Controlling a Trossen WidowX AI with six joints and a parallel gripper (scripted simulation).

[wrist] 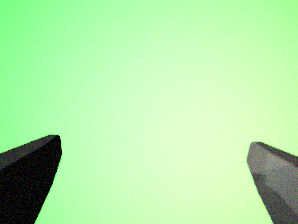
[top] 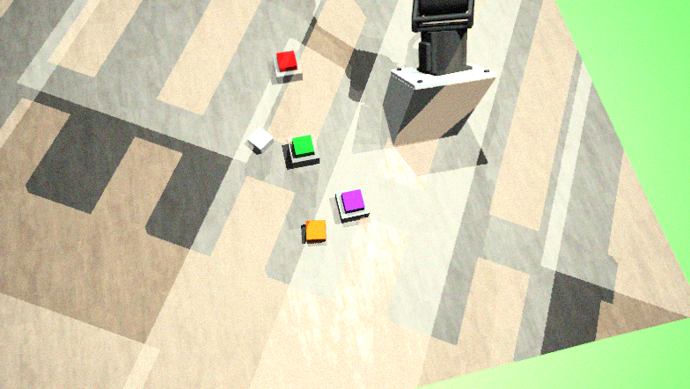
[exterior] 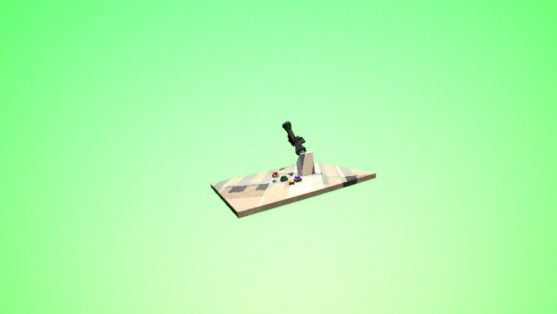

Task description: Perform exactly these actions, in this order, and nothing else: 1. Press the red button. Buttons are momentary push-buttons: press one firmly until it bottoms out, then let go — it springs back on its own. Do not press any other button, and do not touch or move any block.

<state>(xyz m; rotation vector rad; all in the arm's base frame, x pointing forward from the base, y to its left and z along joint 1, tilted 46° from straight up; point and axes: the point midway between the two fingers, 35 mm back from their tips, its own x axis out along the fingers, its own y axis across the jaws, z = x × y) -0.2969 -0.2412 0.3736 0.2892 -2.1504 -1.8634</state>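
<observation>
Now: gripper tip 550 mm short of the red button, 290 mm to the right of it and 150 mm above it. From my gripper tip the other things lie so: white block (640 mm ahead, 410 mm to the left, 180 mm below); green button (570 mm ahead, 460 mm to the left, 150 mm below); purple button (580 mm to the left, 520 mm ahead, 150 mm below).
</observation>
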